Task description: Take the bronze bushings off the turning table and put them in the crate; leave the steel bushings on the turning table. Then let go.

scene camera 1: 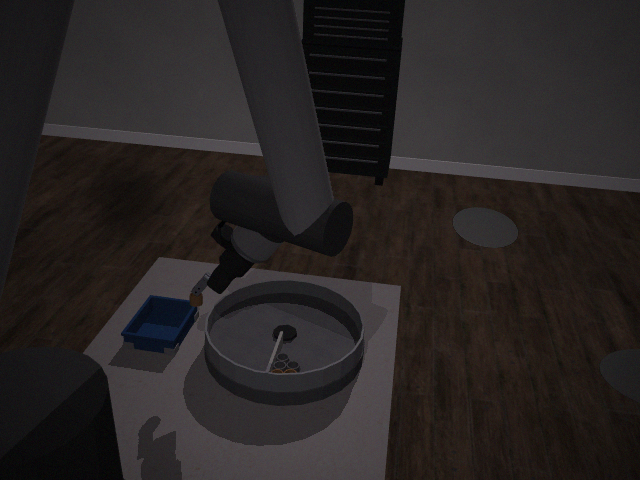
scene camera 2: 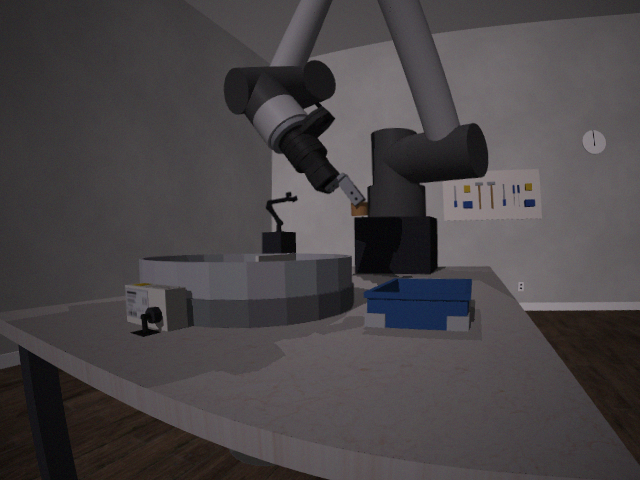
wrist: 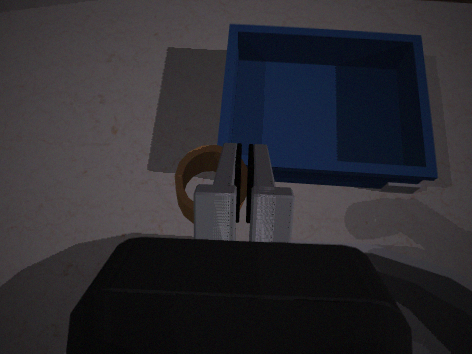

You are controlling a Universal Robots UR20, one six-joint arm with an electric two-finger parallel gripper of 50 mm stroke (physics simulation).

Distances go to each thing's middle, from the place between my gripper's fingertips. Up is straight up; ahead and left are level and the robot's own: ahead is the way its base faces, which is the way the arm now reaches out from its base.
Now: hand 5 cm short of the blue crate (scene camera 2: pixel 430 304), 14 cm to the right of it and 17 cm above it. Also, from my hand: turning table (scene camera 1: pixel 320 328) 10 cm ahead, 21 cm to the right, 15 cm below.
